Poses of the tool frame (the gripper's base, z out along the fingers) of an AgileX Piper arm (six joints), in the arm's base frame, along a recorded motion.
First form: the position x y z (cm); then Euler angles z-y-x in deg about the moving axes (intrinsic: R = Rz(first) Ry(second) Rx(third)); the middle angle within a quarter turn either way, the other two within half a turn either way.
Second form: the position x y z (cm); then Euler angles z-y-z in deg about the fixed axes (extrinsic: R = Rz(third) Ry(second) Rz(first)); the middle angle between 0 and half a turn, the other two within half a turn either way. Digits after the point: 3 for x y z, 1 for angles.
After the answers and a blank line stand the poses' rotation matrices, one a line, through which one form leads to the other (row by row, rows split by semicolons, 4 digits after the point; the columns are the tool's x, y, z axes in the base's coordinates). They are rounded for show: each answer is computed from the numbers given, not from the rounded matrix.
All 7 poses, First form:
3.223, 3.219, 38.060, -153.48, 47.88, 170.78
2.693, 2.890, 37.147, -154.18, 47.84, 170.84
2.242, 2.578, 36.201, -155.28, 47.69, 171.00
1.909, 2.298, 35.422, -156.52, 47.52, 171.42
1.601, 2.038, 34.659, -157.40, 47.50, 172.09
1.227, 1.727, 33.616, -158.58, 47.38, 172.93
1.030, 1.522, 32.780, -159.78, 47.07, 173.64
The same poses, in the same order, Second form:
3.223, 3.219, 38.060, 8.2, 131.5, 38.9
2.693, 2.890, 37.147, 8.2, 131.5, 38.1
2.242, 2.578, 36.201, 8.1, 131.7, 36.8
1.909, 2.298, 35.422, 7.8, 131.9, 35.0
1.601, 2.038, 34.659, 7.2, 132.0, 33.3
1.227, 1.727, 33.616, 6.5, 132.2, 31.0
1.030, 1.522, 32.780, 5.9, 132.6, 28.9

-0.6001 -0.5471 0.5836; -0.2995 0.8302 0.4703; -0.7417 0.1075 -0.6620
-0.6042 -0.5362 0.5894; -0.2923 0.8373 0.4620; -0.7413 0.1069 -0.6626
-0.6115 -0.5181 0.5981; -0.2815 0.8488 0.4475; -0.7395 0.1053 -0.6649
-0.6194 -0.4949 0.6094; -0.2691 0.8631 0.4274; -0.7375 0.1008 -0.6678
-0.6237 -0.4743 0.6213; -0.2596 0.8754 0.4077; -0.7373 0.0930 -0.6692
-0.6304 -0.4467 0.6349; -0.2473 0.8908 0.3813; -0.7359 0.0833 -0.6720
-0.6391 -0.4196 0.6445; -0.2354 0.9046 0.3555; -0.7322 0.0754 -0.6769

